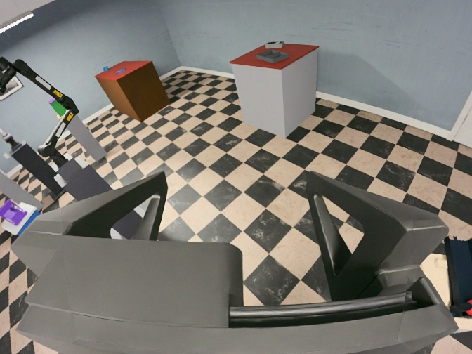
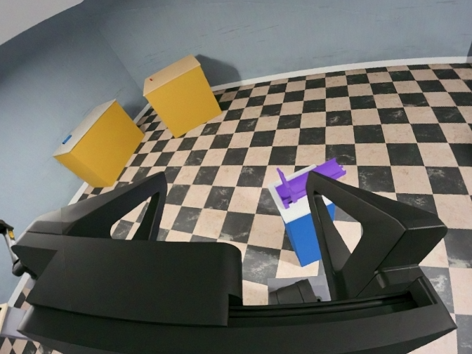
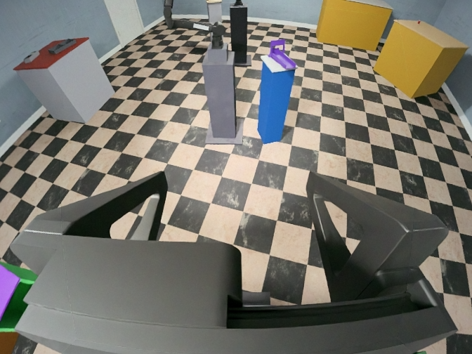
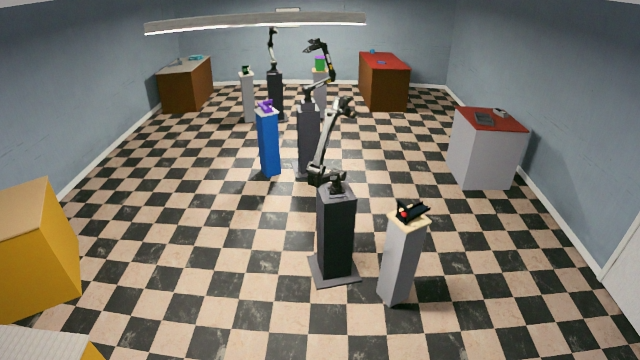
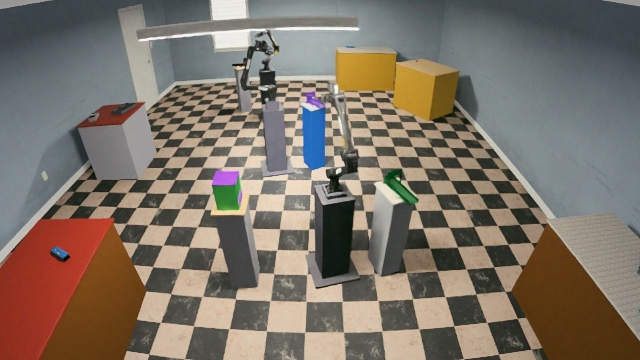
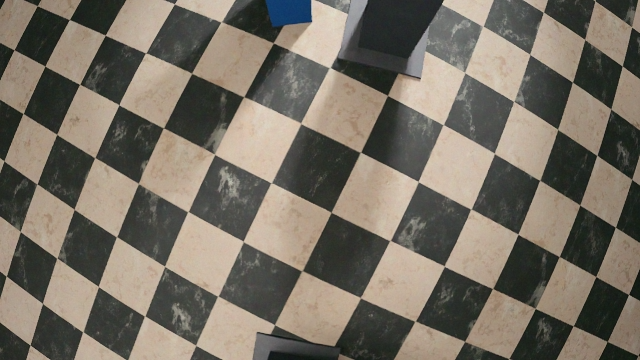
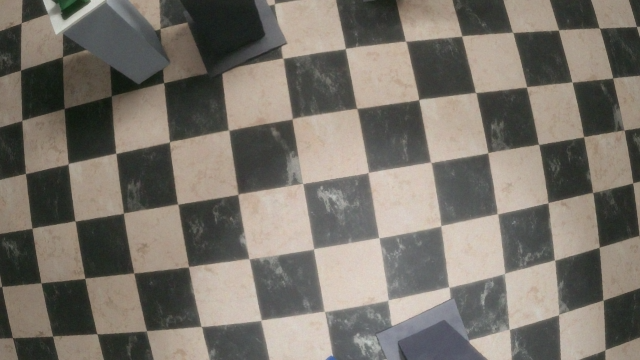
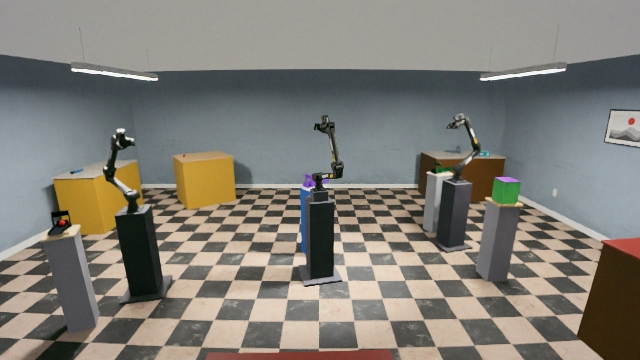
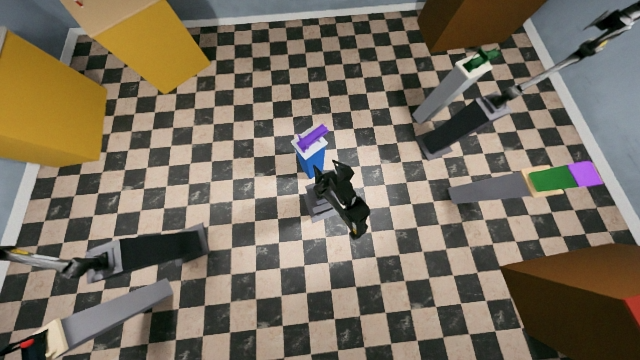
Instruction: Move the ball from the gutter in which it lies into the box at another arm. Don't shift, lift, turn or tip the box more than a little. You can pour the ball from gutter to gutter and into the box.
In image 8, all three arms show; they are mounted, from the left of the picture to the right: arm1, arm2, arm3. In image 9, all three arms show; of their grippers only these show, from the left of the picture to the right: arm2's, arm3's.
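Observation:
The red ball (image 1: 469, 307) (image 4: 403, 214) (image 8: 62, 223) (image 9: 26, 343) lies in the black gutter (image 1: 461, 267) (image 4: 418, 212) on the stand beside arm1. The purple gutter (image 2: 300, 186) (image 3: 284, 61) (image 9: 314, 137) rests on the blue stand by arm2. The green gutter (image 5: 401, 189) (image 9: 479, 60) lies on the white-topped stand by arm3. The green box (image 5: 226, 196) (image 8: 506, 193) (image 9: 551, 178) with a purple top stands upright on arm3's other stand. Arm1's gripper (image 1: 236, 175), arm2's gripper (image 2: 236, 175) (image 9: 326, 167) and arm3's gripper (image 3: 236, 175) are open and empty, raised away from these things.
A white cabinet with a red top (image 1: 275, 92) (image 4: 487, 157) holds a grey tray (image 1: 272, 55) (image 4: 484, 119). Yellow cabinets (image 2: 185, 102) (image 8: 204, 181) and brown cabinets (image 4: 384, 82) (image 9: 575, 305) stand near the walls. The arms stand on separate dark pedestals, far apart.

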